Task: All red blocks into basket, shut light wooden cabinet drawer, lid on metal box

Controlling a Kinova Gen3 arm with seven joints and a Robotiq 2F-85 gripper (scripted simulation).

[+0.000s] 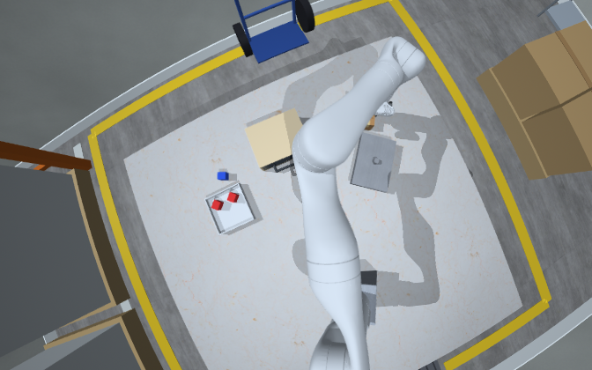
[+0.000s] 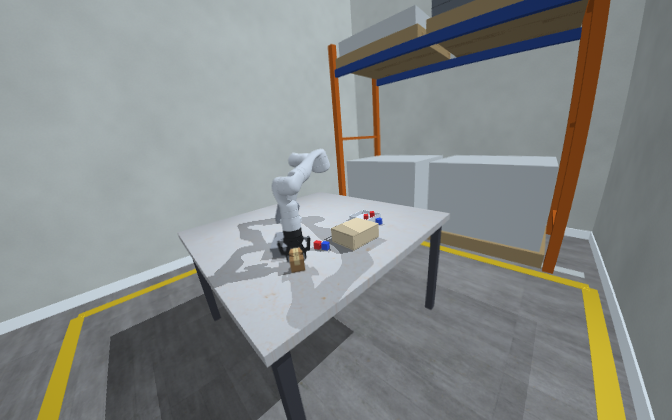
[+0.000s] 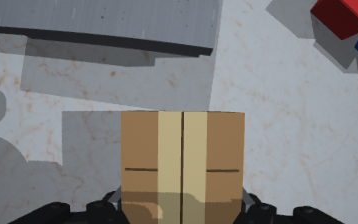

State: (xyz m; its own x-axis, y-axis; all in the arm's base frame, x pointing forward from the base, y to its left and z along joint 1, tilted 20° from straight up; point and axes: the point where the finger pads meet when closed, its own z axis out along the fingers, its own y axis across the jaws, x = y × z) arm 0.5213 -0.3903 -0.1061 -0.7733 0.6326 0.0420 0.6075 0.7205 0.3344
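Now: hand right at the cardboard box. Round my hand: light wooden cabinet: 7 cm ahead, 33 cm to the left; lid: 17 cm behind, 9 cm to the left, 1 cm above; drawer: 6 cm ahead, 34 cm to the left.
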